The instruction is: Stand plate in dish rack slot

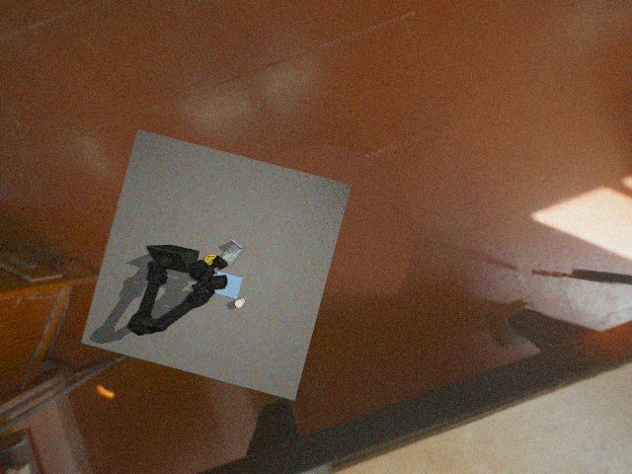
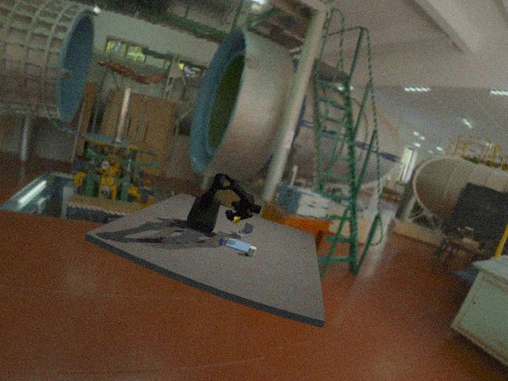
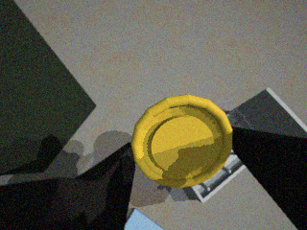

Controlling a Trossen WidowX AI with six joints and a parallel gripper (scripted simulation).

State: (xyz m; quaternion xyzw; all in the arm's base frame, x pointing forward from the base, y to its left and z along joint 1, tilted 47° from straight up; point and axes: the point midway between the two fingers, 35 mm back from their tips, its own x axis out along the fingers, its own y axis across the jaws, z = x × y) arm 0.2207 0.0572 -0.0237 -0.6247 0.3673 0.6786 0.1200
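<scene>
My gripper tip is now 8 cm above the grey dish rack, 6 cm to the right of it and 6 cm short of it. Also, from my gripper tip: mat 14 cm to the right, 11 cm below, 10 cm ahead; blue spoon 17 cm to the right, 10 cm below; yellow plate 1 cm above.
</scene>
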